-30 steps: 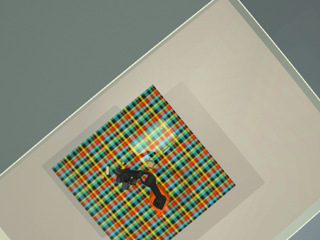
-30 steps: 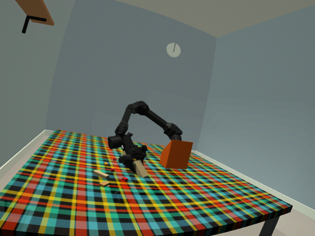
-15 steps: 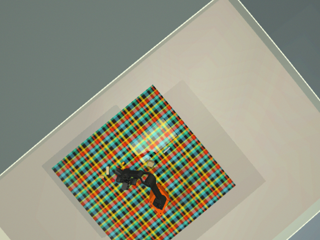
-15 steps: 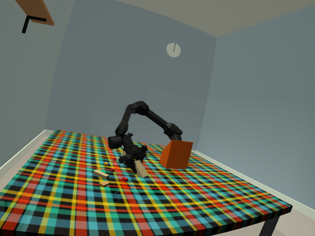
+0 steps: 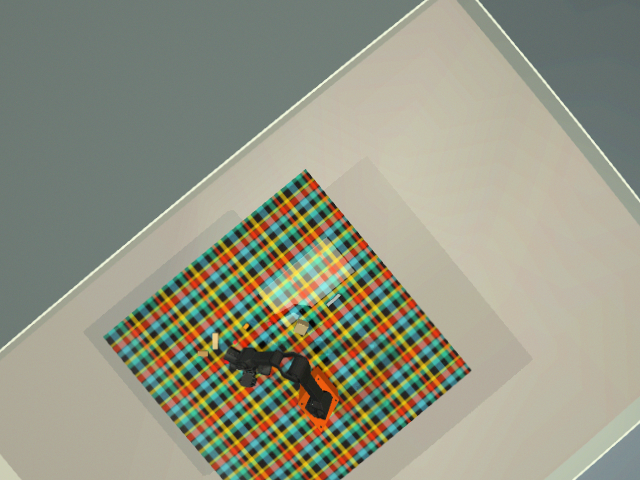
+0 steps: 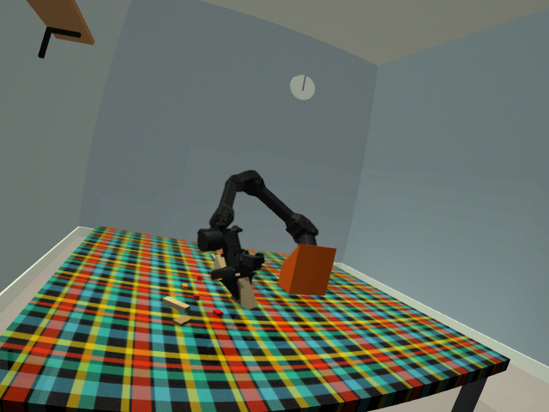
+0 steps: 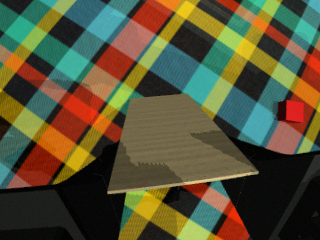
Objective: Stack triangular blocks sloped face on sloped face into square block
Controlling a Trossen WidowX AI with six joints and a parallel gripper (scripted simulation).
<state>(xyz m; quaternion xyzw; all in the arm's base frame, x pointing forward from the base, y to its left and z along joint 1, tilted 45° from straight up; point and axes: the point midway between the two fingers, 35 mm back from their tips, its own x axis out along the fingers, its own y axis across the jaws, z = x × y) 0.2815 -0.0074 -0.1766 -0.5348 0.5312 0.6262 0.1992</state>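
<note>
Right now my gripper tip is 10 mm to the left of the triangular block and 10 mm below it. The rest, counted from my gripper tip: orange cube (160 mm ahead, 100 mm to the right, 20 mm below).
</note>
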